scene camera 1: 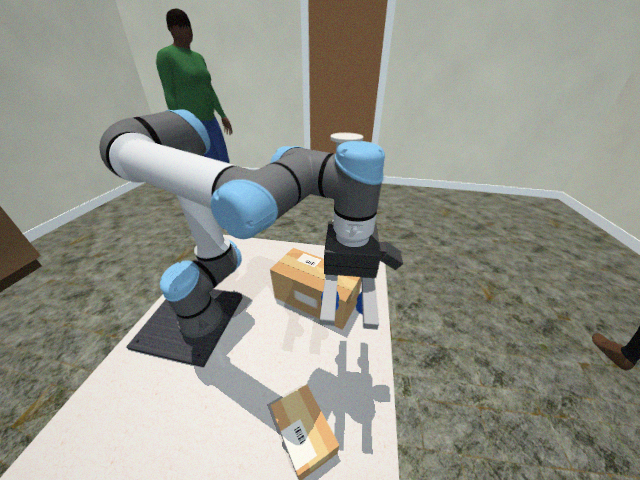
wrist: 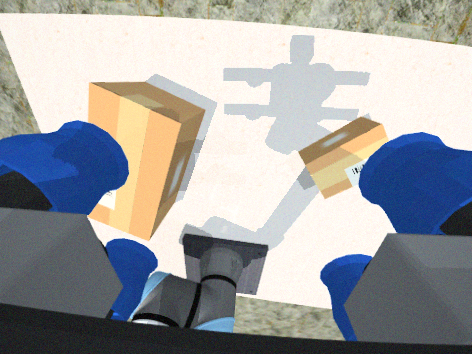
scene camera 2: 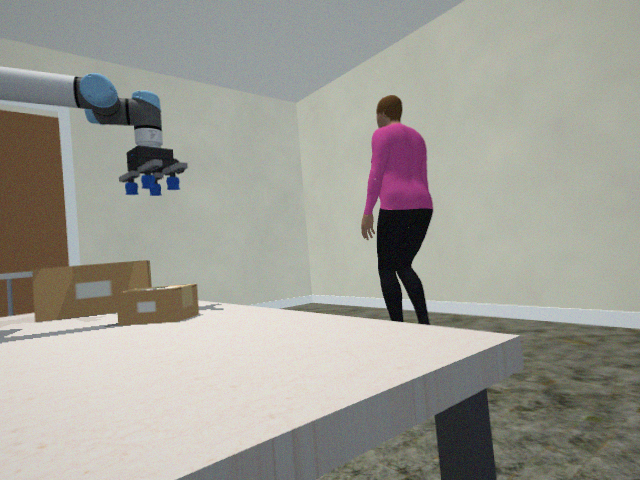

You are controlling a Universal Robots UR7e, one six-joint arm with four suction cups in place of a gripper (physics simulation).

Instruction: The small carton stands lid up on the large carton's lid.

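Places are measured from the arm's base along level axes (x ahead, y up, z right), in millimetres.
Pixels of known places: end effector, tool point: [scene camera 1: 347, 280] [wrist: 238, 225] [scene camera 2: 152, 191]; arm's base, origin of the base link: [scene camera 1: 201, 318] [wrist: 221, 261].
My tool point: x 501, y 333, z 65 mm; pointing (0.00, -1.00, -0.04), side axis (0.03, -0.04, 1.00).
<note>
Ahead of a thing's pixels: the offset from my tool point to its top centre. Level surfaces: height alone.
The large carton @[dz -234, dx -109, dy -202 mm] [scene camera 1: 294, 291] [scene camera 2: 56, 294] [wrist: 132, 160] stands lid up on the table @[dy -356 mm] [scene camera 1: 155, 413] [scene camera 2: 284, 372] [wrist: 240, 175], its lid taped and labelled. The small carton @[dz +207, dx -73, dy -277 mm] [scene camera 1: 306, 417] [scene camera 2: 170, 305] [wrist: 336, 167] stands on the table, apart from the large one, with its taped and labelled lid up and turned at an angle. My gripper [scene camera 1: 345, 303] [scene camera 2: 151, 187] hangs level above the table, cups down, touching neither carton and holding nothing. In the wrist view the large carton is on the left and the small one on the right, each partly hidden by blue cups.
The arm's dark base plate [scene camera 1: 155, 335] [wrist: 257, 260] lies on the table beside the large carton. A person in green [scene camera 1: 186, 77] stands behind the arm, and a person in pink [scene camera 2: 400, 170] stands beyond the table. A white stool top [scene camera 1: 346, 136] shows near the door.
</note>
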